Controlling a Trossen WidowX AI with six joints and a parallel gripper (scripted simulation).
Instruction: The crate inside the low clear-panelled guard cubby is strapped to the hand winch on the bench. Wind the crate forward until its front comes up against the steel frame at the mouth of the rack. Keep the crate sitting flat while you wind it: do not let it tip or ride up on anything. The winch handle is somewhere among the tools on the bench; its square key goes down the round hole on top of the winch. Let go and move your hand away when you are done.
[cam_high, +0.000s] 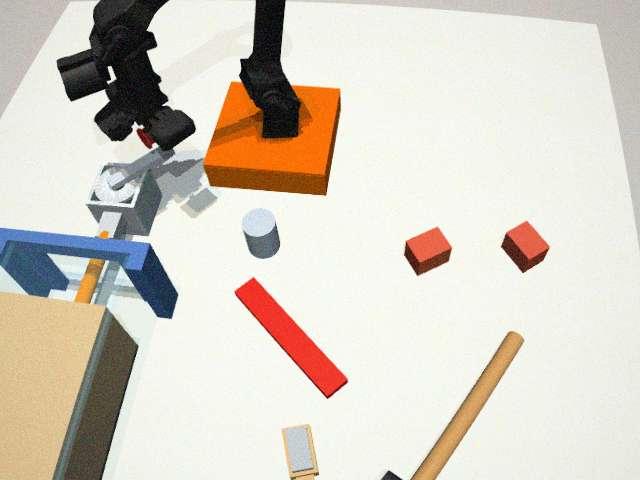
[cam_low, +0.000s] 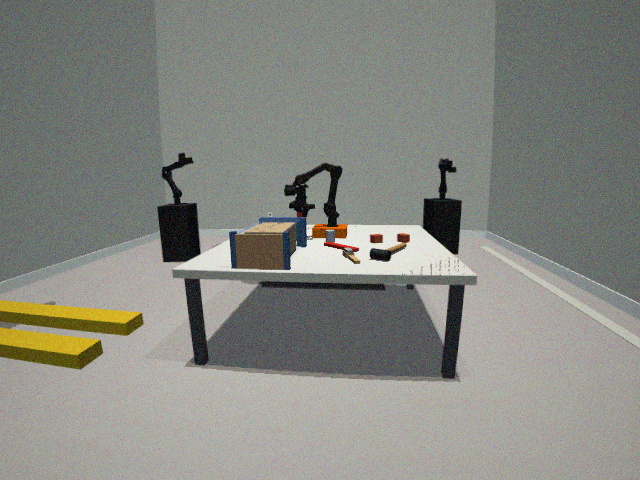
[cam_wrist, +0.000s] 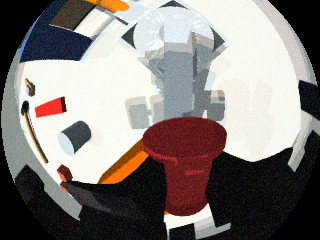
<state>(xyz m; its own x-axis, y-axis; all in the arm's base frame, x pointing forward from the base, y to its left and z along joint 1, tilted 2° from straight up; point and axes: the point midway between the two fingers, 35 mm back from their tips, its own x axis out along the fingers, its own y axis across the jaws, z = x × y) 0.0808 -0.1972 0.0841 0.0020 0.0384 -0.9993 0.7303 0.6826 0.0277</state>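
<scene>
My gripper tip is 20 mm short of the winch handle, 30 mm to the left of it and 10 mm above it. From my gripper tip the other things lie so: red knob (20 mm above); then flat red bar (310 mm ahead, 210 mm to the left, 110 mm below); then grey winch (50 mm ahead, 90 mm to the right, 80 mm below).
</scene>
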